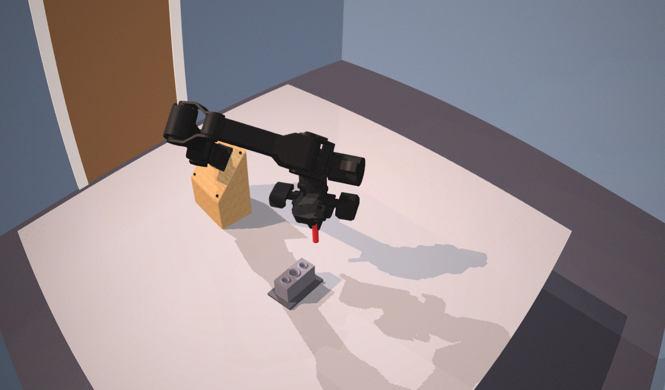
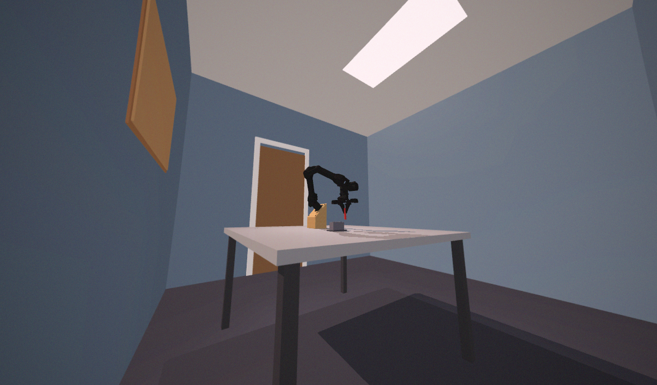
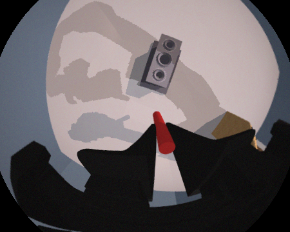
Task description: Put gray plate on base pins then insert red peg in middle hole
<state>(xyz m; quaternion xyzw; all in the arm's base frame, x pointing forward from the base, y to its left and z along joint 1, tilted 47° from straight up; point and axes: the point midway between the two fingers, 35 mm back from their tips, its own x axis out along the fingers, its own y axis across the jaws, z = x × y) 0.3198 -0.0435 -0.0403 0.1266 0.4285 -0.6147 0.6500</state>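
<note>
My gripper tip is 9 cm to the left of the gray plate, 7 cm above it and 2 cm short of it. Also, from my gripper tip: red peg right at my gripper tip; then dark gray base 11 cm below, 9 cm to the right, 2 cm ahead.
</note>
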